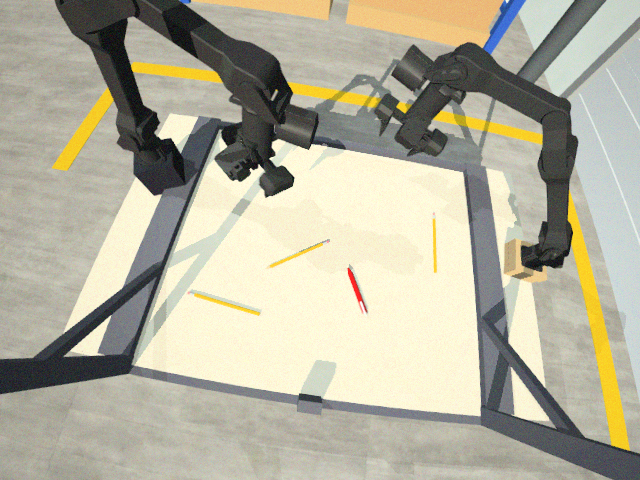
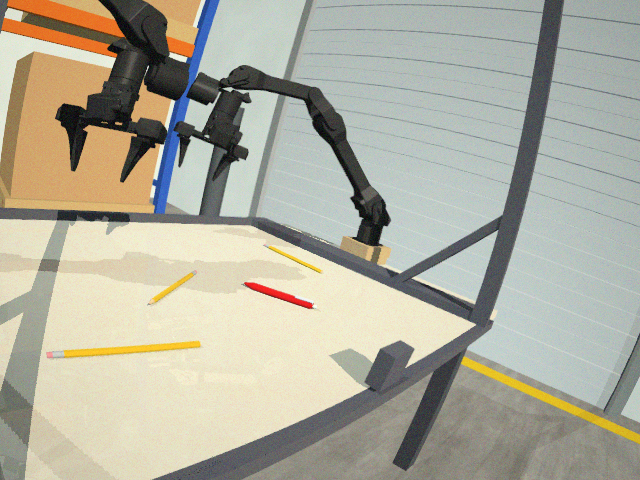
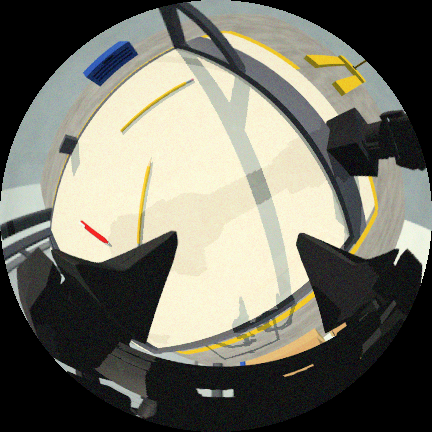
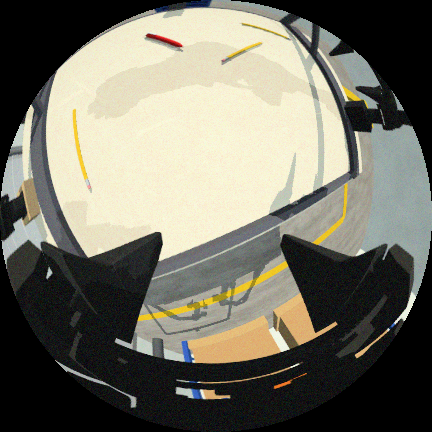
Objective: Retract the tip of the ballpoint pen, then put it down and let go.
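Where they show: left gripper, between the fingertips: [image 1: 255, 183] [image 2: 96, 176] [image 3: 240, 238]; right gripper, between the fingertips: [image 1: 394, 145] [image 2: 196, 174] [image 4: 224, 240]; left arm's base, origin of its link: [image 1: 152, 155] [image 3: 368, 140] [image 4: 367, 115]; right arm's base, origin of its link: [image 1: 531, 258] [image 2: 367, 242].
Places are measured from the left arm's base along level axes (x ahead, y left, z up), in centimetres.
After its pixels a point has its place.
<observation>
A red ballpoint pen [image 1: 356, 288] {x 43.5, y -46.0, z -9.4 cm} [image 2: 279, 295] {x 43.0, y -46.8, z -9.9 cm} [image 3: 94, 232] {x 43.1, y -45.1, z -9.7 cm} [image 4: 164, 40] {x 44.0, y -45.1, z -9.8 cm} lies flat on the pale table top [image 1: 403, 361] {x 49.3, y -66.2, z -10.6 cm} [image 2: 289, 372] {x 20.9, y -56.6, z -10.6 cm}. A small grey tip shows at the end nearer the arms, and a whitish clip part at the other end. My left gripper [image 1: 253, 182] {x 24.9, y -18.3, z 4.2 cm} [image 2: 98, 175] {x 24.9, y -18.3, z 4.2 cm} [image 3: 240, 238] {x 24.9, y -18.3, z 4.2 cm} is open and empty, held above the table's far left part, well away from the pen. My right gripper [image 1: 395, 144] {x 62.6, y -14.1, z 3.8 cm} [image 2: 197, 172] {x 62.6, y -14.1, z 3.8 cm} [image 4: 224, 240] {x 62.6, y -14.1, z 3.8 cm} is open and empty, held high near the table's far edge, also well away from the pen.
Three yellow pencils lie around the pen: one pencil [image 1: 299, 254] {x 31.7, y -33.2, z -10.0 cm} [image 2: 173, 287] {x 30.3, y -33.5, z -10.1 cm} left of it, another pencil [image 1: 224, 303] {x 10.6, y -40.9, z -10.0 cm} [image 2: 124, 349] {x 9.7, y -40.7, z -10.0 cm} farther left, and a third pencil [image 1: 434, 245] {x 70.1, y -40.4, z -10.1 cm} [image 2: 294, 259] {x 69.9, y -40.4, z -10.3 cm} to its right. A dark block [image 1: 310, 404] {x 25.1, y -67.1, z -5.0 cm} [image 2: 390, 365] {x 22.2, y -67.4, z -6.2 cm} stands at the near edge. Dark frame bars border the table.
</observation>
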